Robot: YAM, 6 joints.
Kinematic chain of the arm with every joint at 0, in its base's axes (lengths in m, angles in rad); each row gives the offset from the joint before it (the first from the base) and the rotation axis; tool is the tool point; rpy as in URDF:
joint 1: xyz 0 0 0.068 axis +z
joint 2: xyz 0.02 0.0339 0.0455 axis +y
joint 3: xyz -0.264 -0.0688 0 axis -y
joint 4: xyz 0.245 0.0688 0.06 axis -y
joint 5: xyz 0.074 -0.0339 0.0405 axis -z
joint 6: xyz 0.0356 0 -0.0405 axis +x
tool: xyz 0 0 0 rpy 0 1.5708 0
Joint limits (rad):
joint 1: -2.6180..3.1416
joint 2: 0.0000..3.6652
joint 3: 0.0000..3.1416
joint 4: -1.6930..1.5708
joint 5: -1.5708..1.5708
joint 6: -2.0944..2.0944
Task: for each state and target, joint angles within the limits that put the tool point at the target. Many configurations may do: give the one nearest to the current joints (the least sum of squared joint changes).
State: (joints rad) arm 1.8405 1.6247 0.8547 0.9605 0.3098 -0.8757
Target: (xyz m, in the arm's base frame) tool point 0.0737 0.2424 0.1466
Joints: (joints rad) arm 1.3312 1.4933 0.3208 0.9113 0.4063 -0.8757
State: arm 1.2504 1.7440 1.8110 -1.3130 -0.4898 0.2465
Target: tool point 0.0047 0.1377 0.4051
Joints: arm 1.4123 1.1149 1.5332 -1.6657 -0.5008 0.2465
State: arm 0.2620 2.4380 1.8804 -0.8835 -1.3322 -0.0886
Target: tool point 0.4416 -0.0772 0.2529
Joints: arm -0.2506 2.1546 1.8973 -0.9488 -1.3458 -0.0886
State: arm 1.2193 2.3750 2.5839 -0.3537 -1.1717 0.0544
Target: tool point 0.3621 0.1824 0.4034
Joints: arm 0.3840 1.8827 2.0137 -0.7919 -1.2229 0.0544
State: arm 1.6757 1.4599 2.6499 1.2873 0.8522 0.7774
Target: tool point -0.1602 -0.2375 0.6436
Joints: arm 0.9161 1.0666 2.7910 0.7369 0.5157 0.7774
